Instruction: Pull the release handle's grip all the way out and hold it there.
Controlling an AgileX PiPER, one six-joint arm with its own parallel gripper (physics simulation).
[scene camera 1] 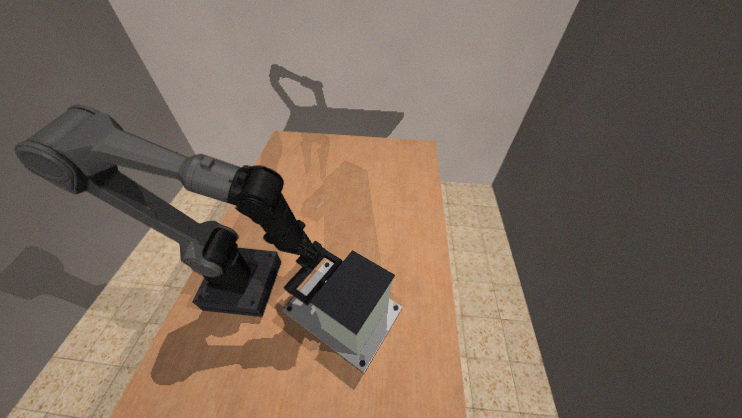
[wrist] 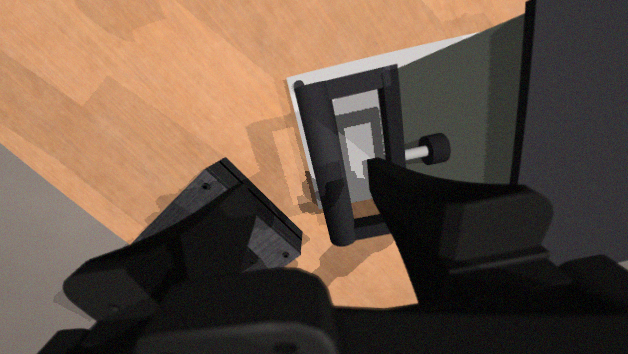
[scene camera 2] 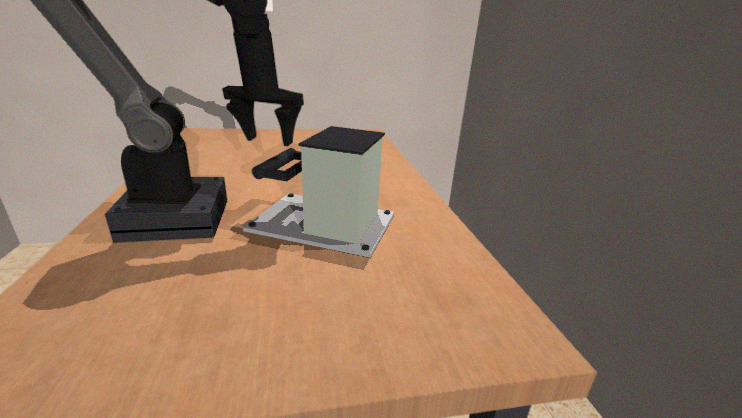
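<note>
The release handle's grip, a dark round bar (scene camera 1: 299, 277) (scene camera 2: 271, 164) (wrist: 327, 165) on a rectangular frame, stands out from the side of a pale green housing (scene camera 2: 332, 192) (wrist: 450, 110) with a dark top (scene camera 1: 353, 290). In the wrist view a short white rod (wrist: 416, 152) shows between the frame and a black round collar (wrist: 435, 148) at the housing. My gripper (scene camera 2: 270, 141) (wrist: 308, 186) is open and points down above the grip. In scene camera 2 its fingertips are apart from the bar. In the wrist view the bar appears between the two fingers, with nothing held.
The housing stands on a grey plate (scene camera 1: 376, 334) (scene camera 2: 332, 245) with dark bolts at its corners, on the wooden table (scene camera 1: 415, 363) (scene camera 2: 259, 353). The arm's dark base (scene camera 1: 262, 303) (scene camera 2: 160, 225) (wrist: 205, 186) stands close beside the plate, on the grip's side. Walls rise beyond the table.
</note>
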